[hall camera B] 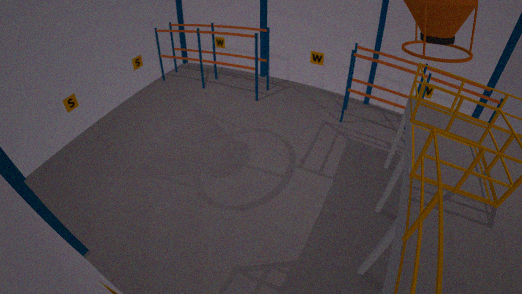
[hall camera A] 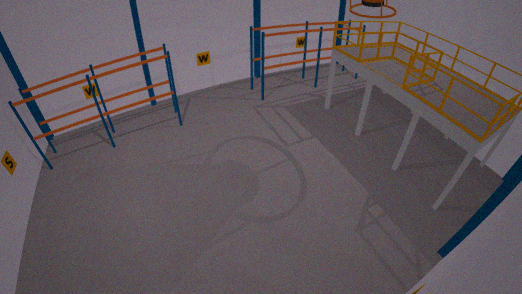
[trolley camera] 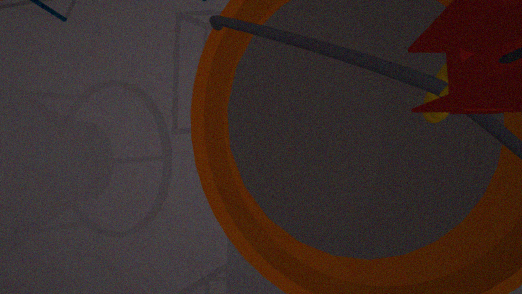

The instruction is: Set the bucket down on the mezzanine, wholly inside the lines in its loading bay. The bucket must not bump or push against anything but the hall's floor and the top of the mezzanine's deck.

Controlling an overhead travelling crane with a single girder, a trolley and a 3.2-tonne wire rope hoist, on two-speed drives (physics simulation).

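Note:
The orange bucket hangs upright in the air, cut off by the top of both hall views. Its round base ring shows above the far end of the mezzanine in both; whether it is over the deck I cannot tell. My hook, yellow under a red block, carries the bucket by its grey bail. The hook does not show in the hall views. The bucket hides what is below it in the trolley view. I cannot make out the loading bay's lines.
Yellow railings edge the deck, with a yellow frame standing up on its near long side. Blue and orange racks stand along the walls. A blue column stands behind the far rack. A ring-shaped shadow lies on the floor.

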